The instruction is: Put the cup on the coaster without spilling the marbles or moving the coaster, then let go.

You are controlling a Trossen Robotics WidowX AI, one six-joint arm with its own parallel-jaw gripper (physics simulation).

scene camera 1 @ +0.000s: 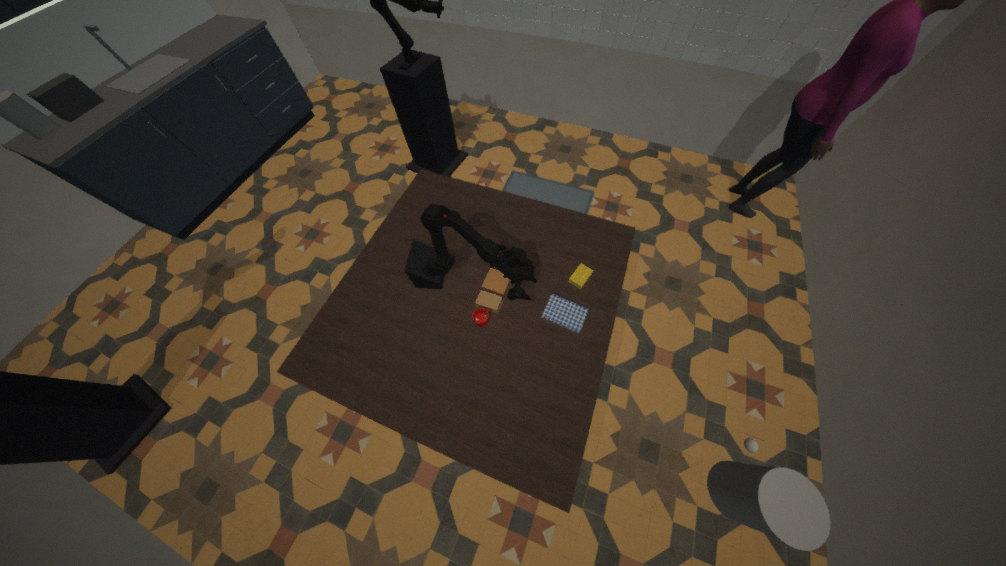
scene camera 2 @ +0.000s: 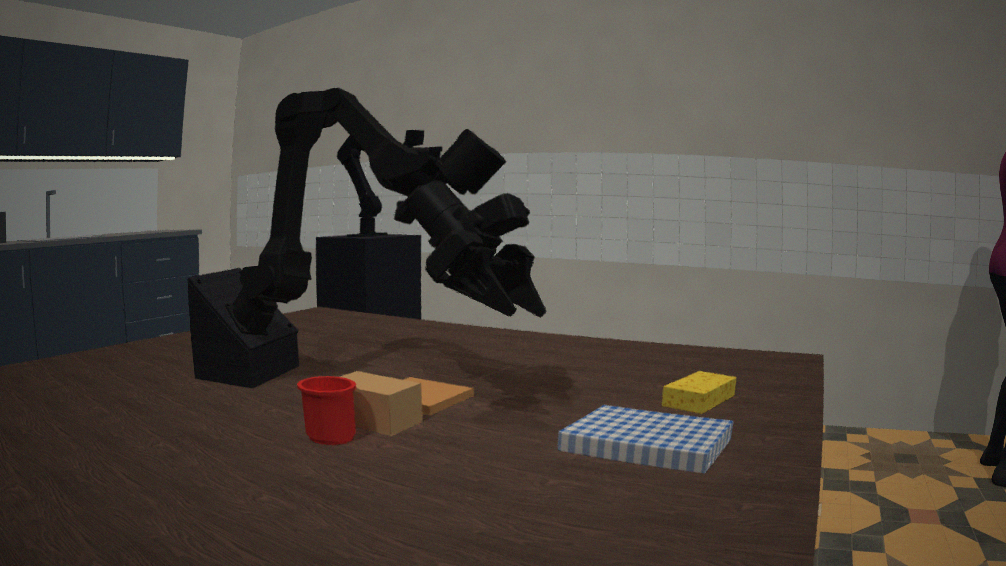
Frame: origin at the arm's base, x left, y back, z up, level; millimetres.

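Where they show: gripper, fingertip midpoint: (scene camera 1: 533,291) (scene camera 2: 529,314); arm's base at its link origin: (scene camera 1: 431,270) (scene camera 2: 245,320).
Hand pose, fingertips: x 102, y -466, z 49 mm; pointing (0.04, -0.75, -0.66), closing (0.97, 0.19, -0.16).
Things, the pixels of their top centre, and the offset from my fingertips. "*": a spot on its surface instead. Level surfaces: height alone.
- red cup at its top centre: (scene camera 2: 326,384) (scene camera 1: 480,315) dx -176, dy +161, dz -78 mm
- flat orange square at a spot on its surface: (scene camera 2: 444,394) * dx +36, dy +160, dz -133 mm
- tan block at its top centre: (scene camera 2: 371,382) (scene camera 1: 488,299) dx -91, dy +172, dz -94 mm
- blue-and-white checked slab at its top centre: (scene camera 2: 651,427) (scene camera 1: 565,312) dx +27, dy -153, dz -121 mm
- yellow sponge at its top centre: (scene camera 2: 701,381) (scene camera 1: 581,274) dx +236, dy -145, dz -116 mm
- table at its surface level: dz -146 mm
The red cup (scene camera 1: 480,316) (scene camera 2: 329,415) stands upright on the table. Small marbles show inside it in scene camera 1; its inside is hidden in scene camera 2. A flat orange square (scene camera 1: 495,280) (scene camera 2: 444,394), which looks like the coaster, lies on the table on the far side of a tan block, partly hidden by it in scene camera 2. My gripper (scene camera 1: 531,289) (scene camera 2: 528,313) is open and empty. It hangs high above the table, beyond the block and the cup, its fingers pointing down and outward toward the cloth side.
The tan block (scene camera 1: 488,301) (scene camera 2: 388,405) stands between cup and coaster, close to both. A blue-and-white checked slab (scene camera 1: 565,313) (scene camera 2: 647,436) lies near the table's right side, with a yellow sponge (scene camera 1: 581,275) (scene camera 2: 698,391) behind it. The table (scene camera 1: 422,380) (scene camera 2: 457,506) carries my arm's base.
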